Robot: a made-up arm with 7 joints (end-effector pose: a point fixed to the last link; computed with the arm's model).
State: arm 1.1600 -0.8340 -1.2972 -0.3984 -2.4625 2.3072 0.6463
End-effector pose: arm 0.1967 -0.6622 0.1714 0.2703 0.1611 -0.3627 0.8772
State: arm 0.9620 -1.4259 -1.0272 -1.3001 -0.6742 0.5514 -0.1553
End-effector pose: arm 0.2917 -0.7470 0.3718 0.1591 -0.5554 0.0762 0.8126
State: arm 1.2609 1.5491 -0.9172 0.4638 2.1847 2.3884 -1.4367
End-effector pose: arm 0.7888 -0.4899 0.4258 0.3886 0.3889 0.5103 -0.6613
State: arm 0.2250 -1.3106 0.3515 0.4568 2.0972 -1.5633 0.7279
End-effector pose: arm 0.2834 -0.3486 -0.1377 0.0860 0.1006 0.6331 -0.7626
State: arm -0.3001 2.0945 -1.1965 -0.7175 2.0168 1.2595 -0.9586
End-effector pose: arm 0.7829 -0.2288 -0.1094 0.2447 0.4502 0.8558 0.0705
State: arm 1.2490 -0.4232 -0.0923 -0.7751 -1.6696 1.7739 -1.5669
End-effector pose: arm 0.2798 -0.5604 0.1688 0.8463 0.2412 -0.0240 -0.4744
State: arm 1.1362 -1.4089 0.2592 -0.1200 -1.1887 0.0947 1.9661
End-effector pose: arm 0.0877 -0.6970 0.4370 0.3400 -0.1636 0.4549 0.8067
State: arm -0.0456 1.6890 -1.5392 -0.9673 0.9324 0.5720 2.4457
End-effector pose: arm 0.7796 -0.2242 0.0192 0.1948 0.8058 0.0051 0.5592
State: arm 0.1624 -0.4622 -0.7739 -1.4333 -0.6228 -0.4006 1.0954
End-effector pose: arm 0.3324 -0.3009 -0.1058 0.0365 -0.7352 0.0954 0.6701
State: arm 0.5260 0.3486 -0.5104 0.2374 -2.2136 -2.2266 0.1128
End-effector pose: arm 0.5723 -0.1627 -0.1433 0.0510 0.1824 -0.6827 0.7058
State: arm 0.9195 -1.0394 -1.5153 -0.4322 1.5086 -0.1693 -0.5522
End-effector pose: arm 0.2838 -0.5822 0.2316 0.2912 0.7014 -0.3200 -0.5665
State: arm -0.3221 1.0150 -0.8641 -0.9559 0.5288 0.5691 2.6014
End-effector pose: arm 0.5921 0.0544 -0.0172 0.0291 0.4523 -0.0008 0.8914
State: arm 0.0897 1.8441 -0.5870 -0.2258 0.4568 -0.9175 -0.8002
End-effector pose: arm 0.7479 -0.3059 -0.0554 0.4984 -0.6042 0.2874 -0.5513
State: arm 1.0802 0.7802 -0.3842 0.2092 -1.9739 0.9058 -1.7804
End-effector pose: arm 0.7443 -0.5332 0.1372 0.2713 -0.5779 0.6086 0.4712
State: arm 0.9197 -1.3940 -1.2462 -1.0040 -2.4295 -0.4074 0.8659
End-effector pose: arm 0.3077 -0.7459 0.2292 0.3220 -0.6600 -0.4736 0.4862
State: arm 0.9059 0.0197 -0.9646 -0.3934 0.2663 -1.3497 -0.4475
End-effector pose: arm 0.4284 -0.4355 0.1162 0.1089 0.9244 0.1635 -0.3269
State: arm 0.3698 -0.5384 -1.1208 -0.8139 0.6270 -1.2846 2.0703
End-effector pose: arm 0.3445 -0.2637 0.0199 0.7169 0.4403 -0.5203 -0.1462
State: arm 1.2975 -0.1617 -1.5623 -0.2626 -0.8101 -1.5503 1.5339
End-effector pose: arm 0.2604 -0.6035 0.2965 0.3729 0.7036 -0.3584 0.4873
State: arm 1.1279 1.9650 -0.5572 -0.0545 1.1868 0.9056 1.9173
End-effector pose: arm 0.7754 -0.5159 0.3701 0.8015 -0.1405 -0.0827 0.5753
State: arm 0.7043 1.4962 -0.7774 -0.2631 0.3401 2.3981 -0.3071
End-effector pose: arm 0.8418 -0.3779 0.1249 0.6808 0.5396 -0.2268 -0.4403
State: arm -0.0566 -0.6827 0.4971 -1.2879 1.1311 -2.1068 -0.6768
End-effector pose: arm 0.3215 -0.0874 -0.0602 0.0322 0.1291 -0.9670 0.2174
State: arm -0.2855 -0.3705 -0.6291 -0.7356 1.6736 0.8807 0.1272
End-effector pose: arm 0.3391 0.0194 -0.0649 0.2176 -0.1871 0.5308 0.7974
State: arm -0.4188 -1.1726 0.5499 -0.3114 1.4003 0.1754 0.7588
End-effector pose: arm 0.2767 -0.0629 -0.2554 0.2902 -0.1018 0.2793 -0.9096
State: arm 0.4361 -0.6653 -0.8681 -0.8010 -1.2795 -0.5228 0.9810
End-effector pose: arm 0.2629 -0.4755 -0.1051 0.3628 -0.8619 -0.0441 0.3514
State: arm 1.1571 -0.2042 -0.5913 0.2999 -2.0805 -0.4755 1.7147
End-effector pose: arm 0.4343 -0.5961 0.0512 0.6853 -0.6789 0.0348 -0.2614
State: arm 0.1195 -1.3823 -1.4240 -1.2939 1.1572 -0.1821 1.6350
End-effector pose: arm 0.2434 -0.3082 -0.0419 0.7118 0.2799 -0.6442 0.0029
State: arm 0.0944 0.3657 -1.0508 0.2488 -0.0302 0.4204 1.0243
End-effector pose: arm 0.4808 0.0190 -0.2217 0.9131 -0.2850 0.1343 0.2588
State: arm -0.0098 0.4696 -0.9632 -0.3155 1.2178 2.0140 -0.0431
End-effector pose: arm 0.5385 0.0626 -0.0354 0.6461 0.4286 0.6301 -0.0428
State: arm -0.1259 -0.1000 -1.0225 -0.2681 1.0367 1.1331 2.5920
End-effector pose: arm 0.3194 -0.0180 -0.0592 0.1313 -0.5188 -0.0997 -0.8389
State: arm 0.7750 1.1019 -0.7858 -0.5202 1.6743 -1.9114 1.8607
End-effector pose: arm 0.7853 -0.4804 0.1820 0.4568 0.3403 -0.6185 -0.5413
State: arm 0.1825 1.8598 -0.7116 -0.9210 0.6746 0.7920 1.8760
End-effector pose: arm 0.7341 -0.2735 0.0216 0.7166 0.3963 -0.0014 0.5740
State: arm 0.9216 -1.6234 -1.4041 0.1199 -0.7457 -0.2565 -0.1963
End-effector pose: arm 0.2951 -0.7975 0.3249 0.3973 -0.5947 -0.5415 0.4419
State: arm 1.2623 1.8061 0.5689 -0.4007 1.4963 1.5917 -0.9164
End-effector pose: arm 0.7417 -0.5512 0.4164 0.9807 0.0430 0.0507 -0.1836
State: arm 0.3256 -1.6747 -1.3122 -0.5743 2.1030 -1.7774 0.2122
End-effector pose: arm 0.2422 -0.5146 -0.1070 0.8570 -0.1041 0.1322 -0.4870
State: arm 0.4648 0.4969 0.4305 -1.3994 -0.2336 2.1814 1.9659
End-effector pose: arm 0.4071 -0.2607 -0.0599 0.1454 0.4416 -0.4694 0.7507
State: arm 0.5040 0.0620 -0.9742 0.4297 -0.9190 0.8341 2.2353
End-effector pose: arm 0.4759 -0.2326 -0.2403 0.6035 -0.5539 -0.0505 0.5714
